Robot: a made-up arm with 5 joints.
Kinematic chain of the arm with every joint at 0, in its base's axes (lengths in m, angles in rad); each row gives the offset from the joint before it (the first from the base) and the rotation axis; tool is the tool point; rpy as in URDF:
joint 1: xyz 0 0 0.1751 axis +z
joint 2: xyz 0 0 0 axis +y
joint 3: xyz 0.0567 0 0.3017 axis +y
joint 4: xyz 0.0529 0 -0.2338 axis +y
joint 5: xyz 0.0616 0 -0.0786 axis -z
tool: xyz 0 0 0 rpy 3.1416 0 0
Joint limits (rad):
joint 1: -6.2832..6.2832
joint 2: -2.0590..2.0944
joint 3: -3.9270..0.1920
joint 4: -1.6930..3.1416
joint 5: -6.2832..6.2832
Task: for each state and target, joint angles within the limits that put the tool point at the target. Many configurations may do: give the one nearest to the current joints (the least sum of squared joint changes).
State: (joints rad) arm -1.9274 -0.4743 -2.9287 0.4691 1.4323
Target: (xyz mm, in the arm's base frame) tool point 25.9 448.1 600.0
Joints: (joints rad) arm -1.6285 -0.6867 -3.2974 0.3432 1.4323
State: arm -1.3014 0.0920 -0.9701 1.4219 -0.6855
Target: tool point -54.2 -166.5 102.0
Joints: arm -1.8855 0.5238 -0.4929 1.4184 -0.6855
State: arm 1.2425 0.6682 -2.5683 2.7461 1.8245
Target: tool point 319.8 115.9 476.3
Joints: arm 0.3477 0.4334 -2.4436 2.9498 1.8245
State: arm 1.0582 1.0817 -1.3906 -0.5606 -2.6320
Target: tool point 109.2 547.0 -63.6
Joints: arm 1.3738 1.5130 -1.9927 -0.2601 -2.6320
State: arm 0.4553 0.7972 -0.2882 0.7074 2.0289
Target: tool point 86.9 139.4 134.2
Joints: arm 1.0134 0.1669 -0.2348 0.8370 2.0289
